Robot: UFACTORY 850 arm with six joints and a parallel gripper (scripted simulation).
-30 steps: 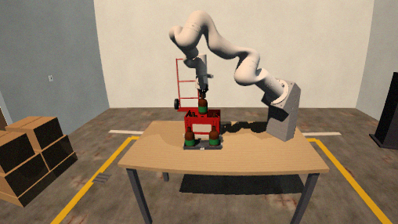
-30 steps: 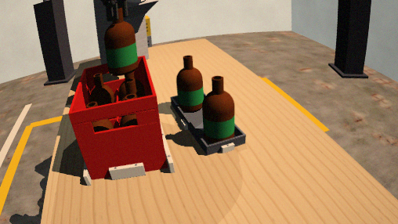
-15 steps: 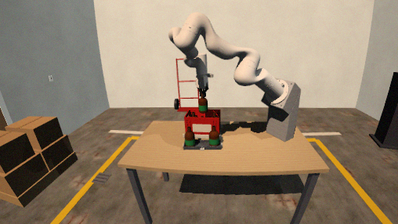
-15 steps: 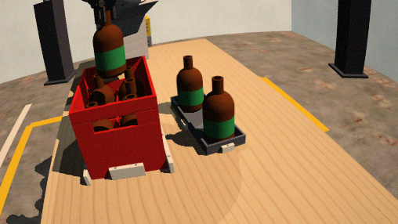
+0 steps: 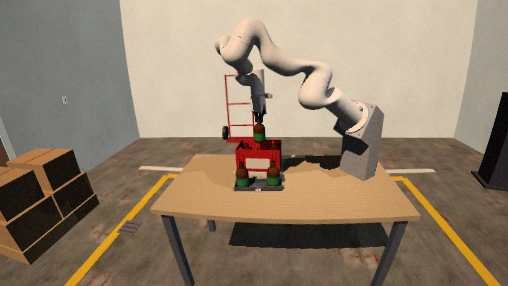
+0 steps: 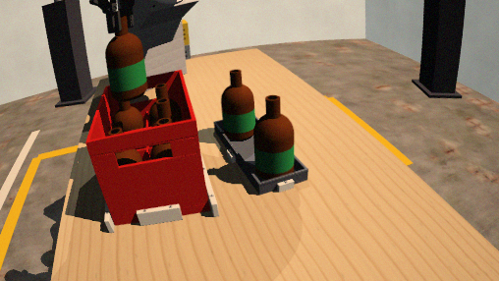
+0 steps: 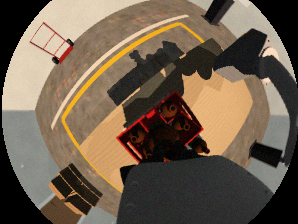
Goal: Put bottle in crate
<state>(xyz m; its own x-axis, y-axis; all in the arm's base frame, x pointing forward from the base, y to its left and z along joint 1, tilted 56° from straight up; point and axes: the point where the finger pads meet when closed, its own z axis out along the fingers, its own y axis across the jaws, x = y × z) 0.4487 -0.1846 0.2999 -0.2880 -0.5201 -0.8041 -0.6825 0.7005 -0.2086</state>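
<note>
My hand is 25 cm above the red crate and 2 cm to the right of it. From my hand the other things lie so: tray: 32 cm below, 22 cm to the left, 8 cm behind.
</note>
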